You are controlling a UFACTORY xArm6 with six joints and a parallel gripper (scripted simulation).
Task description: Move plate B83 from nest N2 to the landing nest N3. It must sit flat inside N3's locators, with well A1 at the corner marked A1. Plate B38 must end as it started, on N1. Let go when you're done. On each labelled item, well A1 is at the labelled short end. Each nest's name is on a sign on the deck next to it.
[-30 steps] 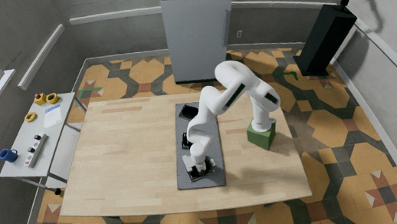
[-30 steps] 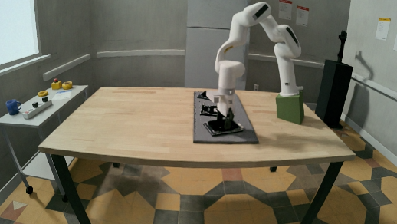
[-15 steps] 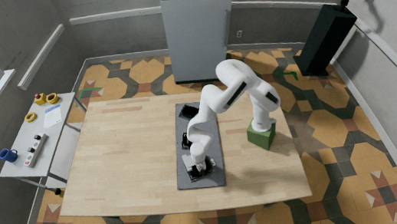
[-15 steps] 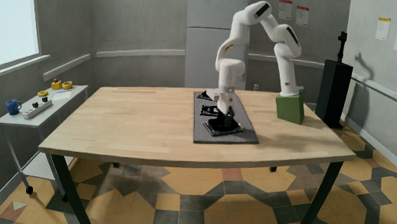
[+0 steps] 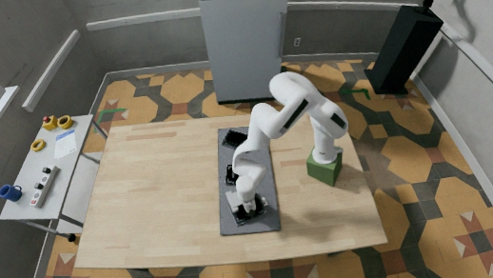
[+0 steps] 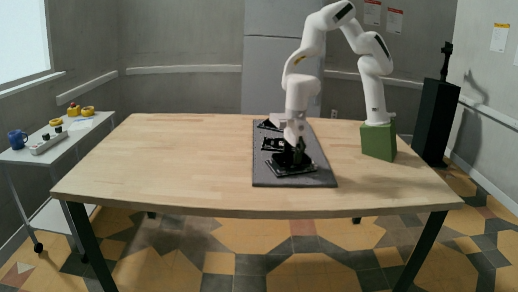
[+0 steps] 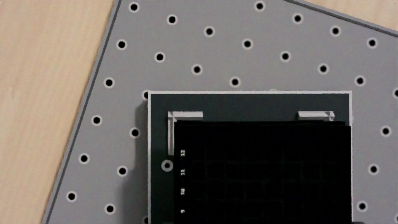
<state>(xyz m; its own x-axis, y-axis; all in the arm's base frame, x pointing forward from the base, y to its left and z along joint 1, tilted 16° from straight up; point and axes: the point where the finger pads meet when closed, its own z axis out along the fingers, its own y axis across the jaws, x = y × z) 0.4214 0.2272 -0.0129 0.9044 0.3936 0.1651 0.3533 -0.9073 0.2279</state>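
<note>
The black station lies 190 mm to the right of my hand, 40 mm below it and 30 mm ahead of it.
</note>
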